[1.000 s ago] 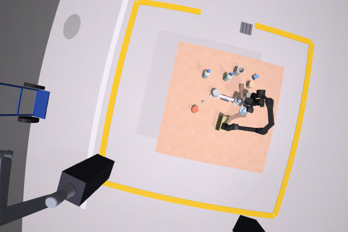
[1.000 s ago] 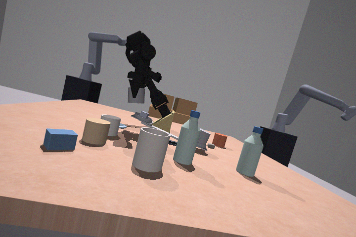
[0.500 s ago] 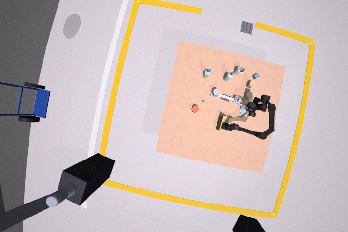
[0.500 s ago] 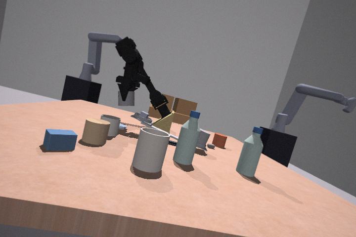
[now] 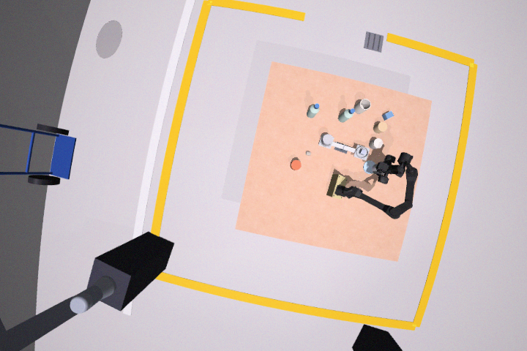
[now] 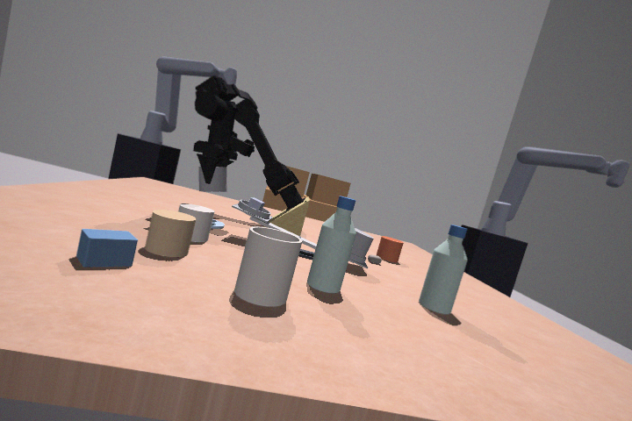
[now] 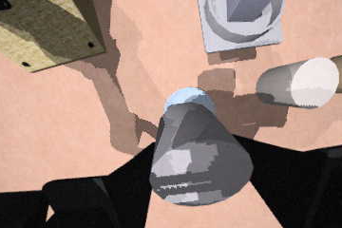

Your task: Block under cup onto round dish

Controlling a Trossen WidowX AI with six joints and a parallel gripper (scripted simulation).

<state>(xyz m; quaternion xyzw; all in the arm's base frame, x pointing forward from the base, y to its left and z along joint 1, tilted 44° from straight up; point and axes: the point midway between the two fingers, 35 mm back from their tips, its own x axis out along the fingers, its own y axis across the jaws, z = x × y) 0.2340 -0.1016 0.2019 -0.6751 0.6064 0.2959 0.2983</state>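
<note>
Now: the small block 140 mm to the left of my gripper tip, 70 mm ahead of it and 20 mm below it. Also, from my gripper tip: grey cup (20 mm to the right, 10 mm above); then round pale blue dish (100 mm below, 20 mm ahead, 10 mm to the left); then white cylinder (190 mm ahead, 70 mm below, 30 mm to the left).
</note>
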